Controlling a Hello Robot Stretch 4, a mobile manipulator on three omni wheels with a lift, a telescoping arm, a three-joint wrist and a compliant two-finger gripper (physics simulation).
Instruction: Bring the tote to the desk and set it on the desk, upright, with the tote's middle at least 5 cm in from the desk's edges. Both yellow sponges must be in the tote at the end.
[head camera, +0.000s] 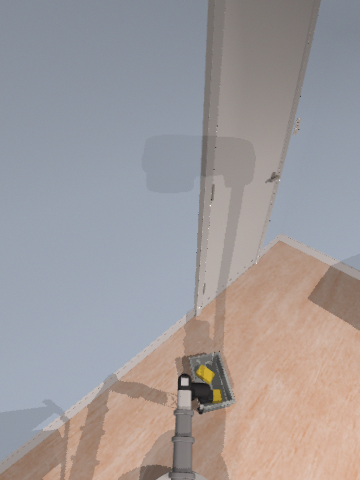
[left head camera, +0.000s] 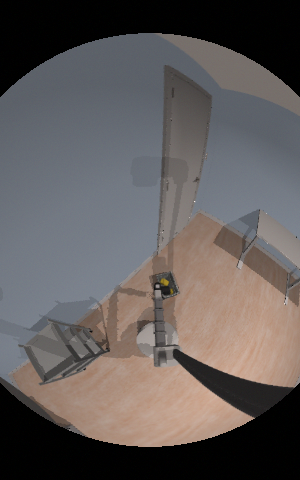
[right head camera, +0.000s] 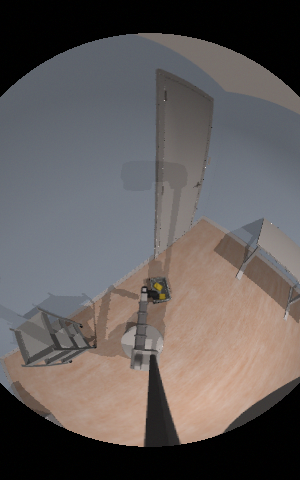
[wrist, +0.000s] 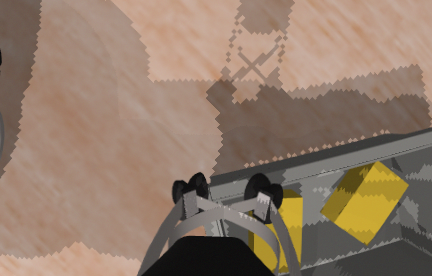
Scene:
A grey tote (head camera: 213, 361): 168 cm from the lens. A door (head camera: 255, 64) is 130 cm from the lens. The marked spots on the door and the grey tote are 167 cm apart.

